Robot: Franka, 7 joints.
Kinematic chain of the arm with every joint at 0, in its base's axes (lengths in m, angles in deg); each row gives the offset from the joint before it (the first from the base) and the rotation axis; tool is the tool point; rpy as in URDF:
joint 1: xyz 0 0 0.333 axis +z
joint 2: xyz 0 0 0 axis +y
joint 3: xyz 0 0 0.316 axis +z
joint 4: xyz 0.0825 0 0 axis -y
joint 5: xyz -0.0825 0 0.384 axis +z
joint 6: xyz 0 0 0 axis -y
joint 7: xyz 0.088 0 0 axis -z
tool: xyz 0 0 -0.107 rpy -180 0 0
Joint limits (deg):
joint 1: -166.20..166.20
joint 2: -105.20..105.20
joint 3: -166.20..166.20
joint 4: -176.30..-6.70
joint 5: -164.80..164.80
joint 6: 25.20..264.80
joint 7: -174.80..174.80
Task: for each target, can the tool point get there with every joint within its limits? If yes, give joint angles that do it. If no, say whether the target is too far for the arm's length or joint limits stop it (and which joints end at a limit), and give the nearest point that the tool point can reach.
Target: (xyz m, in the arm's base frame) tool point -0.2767 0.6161 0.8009
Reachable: yes | joints -30.34 -70.16 60.18 -55.43 98.16 151.08 126.25
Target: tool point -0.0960 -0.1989 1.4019
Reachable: no: too far | nearest point -0.0755 -0.1563 1.1731 | short by 0.234 m
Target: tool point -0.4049 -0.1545 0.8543
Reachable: yes | joints -60.09 -22.37 -90.40 -73.55 91.65 50.89 -134.09
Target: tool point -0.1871 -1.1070 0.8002
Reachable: no: too far | nearest point -0.1320 -0.7810 0.6626 | short by 0.358 m
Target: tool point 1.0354 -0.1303 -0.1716
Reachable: no: too far | nearest point 0.7663 -0.0964 -0.0405 | short by 0.301 m
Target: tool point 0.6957 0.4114 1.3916
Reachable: no: too far | nearest point 0.4481 0.2650 1.0149 | short by 0.474 m
